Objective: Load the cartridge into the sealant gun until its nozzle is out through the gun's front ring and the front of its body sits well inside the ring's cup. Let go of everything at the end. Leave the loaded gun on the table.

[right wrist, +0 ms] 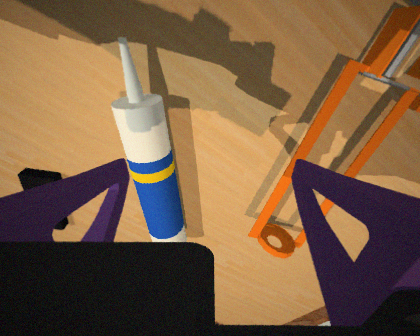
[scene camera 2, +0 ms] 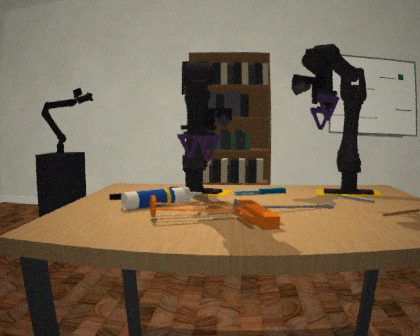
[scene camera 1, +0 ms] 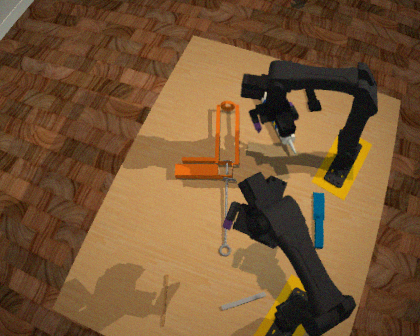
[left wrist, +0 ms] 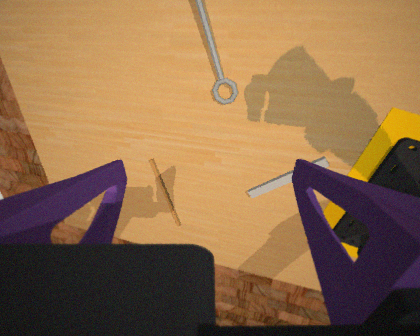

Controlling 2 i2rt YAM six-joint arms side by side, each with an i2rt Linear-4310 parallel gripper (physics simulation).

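Observation:
The cartridge, white and blue with a yellow band and a pale nozzle, lies on the table beside the gun. In scene camera 1 the right arm hides much of it. The orange gun lies with its front ring at the end of two side bars. Its grey rod ends in a loop. My right gripper is open above the table, between cartridge and gun. My left gripper is open, high above the table.
A black block lies near the cartridge. A blue tool lies between the arm bases. A grey bar and a thin wooden stick lie toward the bottom of scene camera 1.

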